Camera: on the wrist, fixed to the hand. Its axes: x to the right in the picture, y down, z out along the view.
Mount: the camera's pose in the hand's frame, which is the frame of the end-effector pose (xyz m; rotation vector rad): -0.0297 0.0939 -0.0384 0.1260 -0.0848 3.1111
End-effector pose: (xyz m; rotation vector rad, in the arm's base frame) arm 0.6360 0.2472 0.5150 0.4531 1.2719 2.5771
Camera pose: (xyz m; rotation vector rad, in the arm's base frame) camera 0.6426 0.1532 0.5629 -0.9707 0.2430 -0.2210
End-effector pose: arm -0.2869 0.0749 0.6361 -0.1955 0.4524 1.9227
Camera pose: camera -0.3645 0.0032 0.6318 -0.5023 -0.2211 -1.1852
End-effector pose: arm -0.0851 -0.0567 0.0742 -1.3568 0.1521 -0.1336
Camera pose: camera -0.1207 -0.0687 -0.0246 0.2702 1.7834 2.3252
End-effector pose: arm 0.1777 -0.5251 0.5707 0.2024 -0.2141 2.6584
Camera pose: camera 0.1567 -0.6137 0.5169 0.0831 0.0844 -0.4956
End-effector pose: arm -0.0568 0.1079 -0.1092 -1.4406 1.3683 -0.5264
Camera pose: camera -0.1400 0.1380 -0.1670 1.5559 1.5772 1.3679
